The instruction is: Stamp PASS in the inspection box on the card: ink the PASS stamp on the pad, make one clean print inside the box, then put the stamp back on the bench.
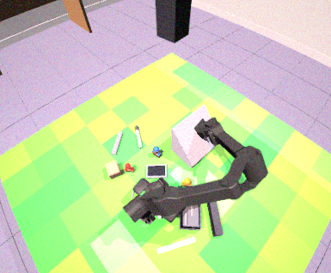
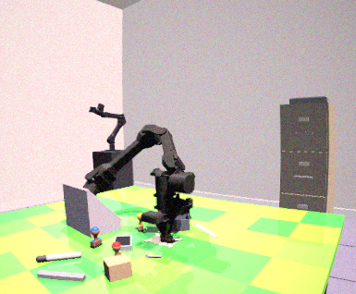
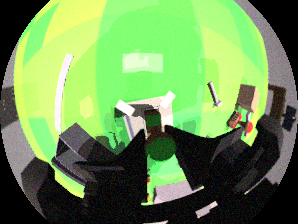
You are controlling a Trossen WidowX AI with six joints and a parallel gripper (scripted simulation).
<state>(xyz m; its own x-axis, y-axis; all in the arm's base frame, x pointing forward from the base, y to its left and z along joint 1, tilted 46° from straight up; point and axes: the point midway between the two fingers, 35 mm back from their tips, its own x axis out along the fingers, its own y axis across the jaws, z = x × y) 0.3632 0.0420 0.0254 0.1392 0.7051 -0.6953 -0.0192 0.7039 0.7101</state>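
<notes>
My gripper tip is 30 mm above the white card and 20 mm past it. Also, from my gripper tip: dark bar 210 mm to the left, 110 mm behind, 10 mm below; dark tray 130 mm to the left, 50 mm behind, 10 mm below; dark ink pad 100 mm to the right, 100 mm behind, 20 mm below.
</notes>
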